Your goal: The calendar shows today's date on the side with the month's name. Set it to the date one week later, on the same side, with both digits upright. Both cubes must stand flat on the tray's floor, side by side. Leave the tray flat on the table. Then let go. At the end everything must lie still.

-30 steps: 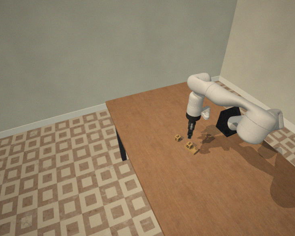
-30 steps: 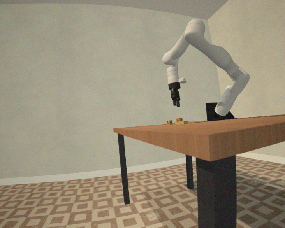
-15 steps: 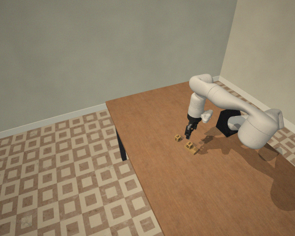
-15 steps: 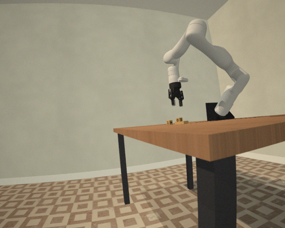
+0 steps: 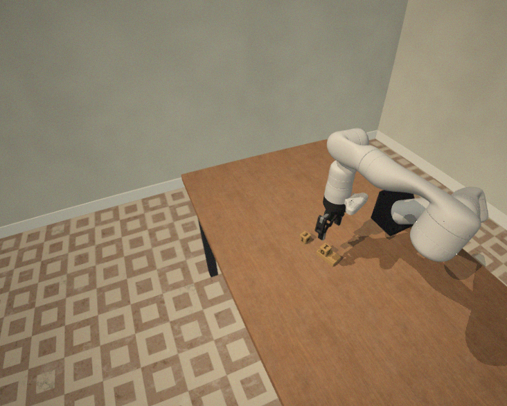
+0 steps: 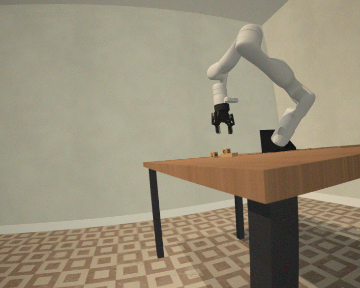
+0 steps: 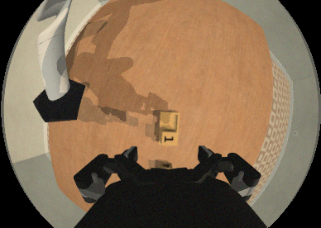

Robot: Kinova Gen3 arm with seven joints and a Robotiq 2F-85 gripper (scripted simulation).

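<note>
The tray lies 20 mm to the left of my hand and 110 mm below it.
</note>
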